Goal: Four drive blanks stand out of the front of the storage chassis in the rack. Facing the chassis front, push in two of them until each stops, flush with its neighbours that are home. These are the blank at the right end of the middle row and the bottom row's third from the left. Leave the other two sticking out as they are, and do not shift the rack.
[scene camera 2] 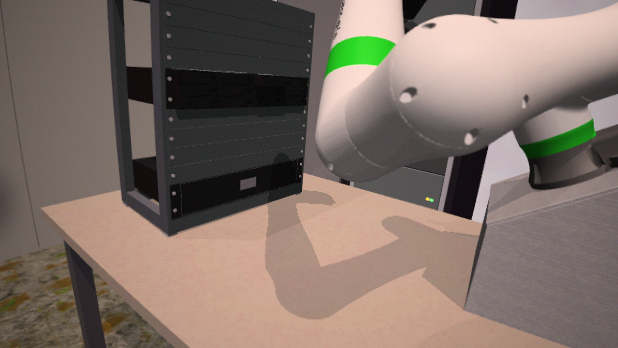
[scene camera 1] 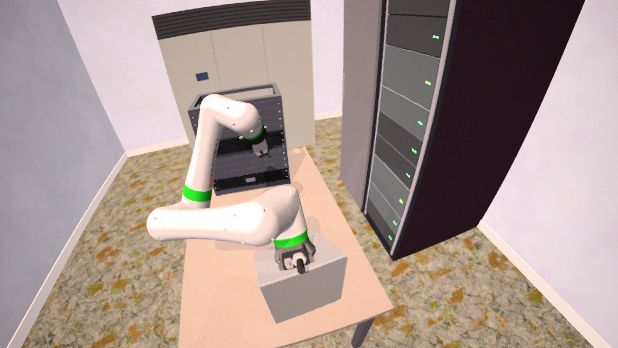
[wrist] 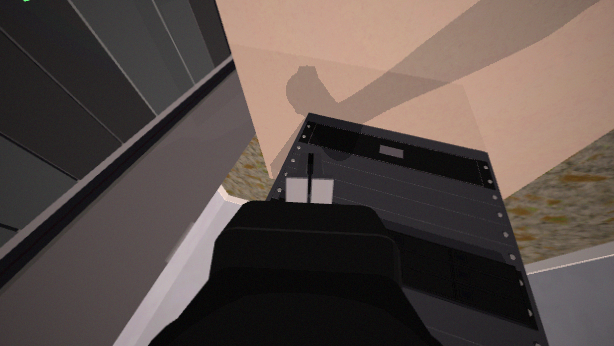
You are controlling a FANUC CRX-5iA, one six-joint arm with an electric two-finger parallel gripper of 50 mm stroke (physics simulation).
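Places are measured from the arm's base along level axes (x ahead, y left, z up), in centimetres.
Pixels of known places: gripper, between the fingertips: [scene camera 1: 269, 156] [wrist: 310, 165]; arm's base, origin of its link: [scene camera 2: 571, 174] [scene camera 1: 295, 255].
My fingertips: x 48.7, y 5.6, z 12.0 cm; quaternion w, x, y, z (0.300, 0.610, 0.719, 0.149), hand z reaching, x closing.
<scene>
For each thing: its middle in the pictures, then the offset to it from my fingertips. "pt": a spot on its surface instead. Level surfaces: height alone.
- storage chassis, a spot on its surface: [wrist: 480, 280] pt dx +21.1, dy +31.1, dz -3.3 cm
- black unit with a pale label, a spot on its surface: [scene camera 2: 210, 197] [wrist: 443, 160] [scene camera 1: 231, 184] pt dx +22.7, dy +28.7, dz -31.2 cm
- table, height of its surface: dz -39.2 cm
The storage chassis [scene camera 1: 230, 146] [scene camera 2: 220, 91] [wrist: 480, 280] is the black band across the middle of the rack [scene camera 1: 276, 107] [scene camera 2: 162, 130] [wrist: 425, 202]. Its front is very dark, so single blanks and how far they stand out cannot be told; the gripper body hides its right part in the wrist view. My gripper [scene camera 1: 265, 154] [wrist: 310, 165] is shut and empty. It is in front of the rack's right half, with its tips over the plain panels below the chassis in the wrist view. Its gap to the rack is unclear. The arm hides the fingertips in scene camera 2.
A black unit with a pale label [scene camera 1: 230, 183] [scene camera 2: 210, 197] [wrist: 435, 162] sits at the rack's bottom. The rack stands on the table [scene camera 1: 220, 300] [scene camera 2: 210, 260] [wrist: 350, 30]. A tall server cabinet [scene camera 1: 500, 125] [wrist: 165, 175] stands to the right. The arm's base is on a grey block [scene camera 1: 305, 295] [scene camera 2: 550, 255].
</scene>
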